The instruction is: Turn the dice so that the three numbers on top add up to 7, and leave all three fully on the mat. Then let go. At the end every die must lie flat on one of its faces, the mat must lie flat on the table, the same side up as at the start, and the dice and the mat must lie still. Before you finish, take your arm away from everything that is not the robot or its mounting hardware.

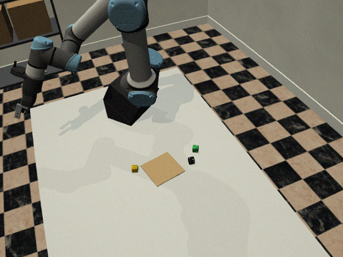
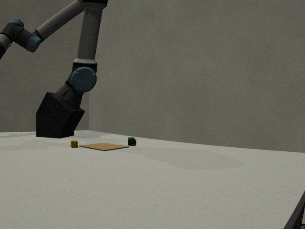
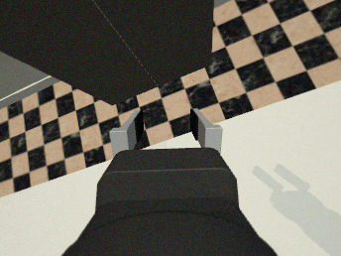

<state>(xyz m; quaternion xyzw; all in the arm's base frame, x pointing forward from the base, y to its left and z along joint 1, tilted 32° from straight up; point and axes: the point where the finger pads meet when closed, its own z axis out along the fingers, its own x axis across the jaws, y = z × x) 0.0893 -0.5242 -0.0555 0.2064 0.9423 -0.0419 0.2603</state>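
Right now my hand is 410 mm to the right of the yellow die, 260 mm above it and 220 mm short of it. Also, from my hand: black die: 660 mm to the left, 260 mm below, 260 mm ahead; tan mat: 530 mm to the left, 270 mm below, 250 mm ahead; green die: 700 mm to the left, 260 mm below, 190 mm ahead.
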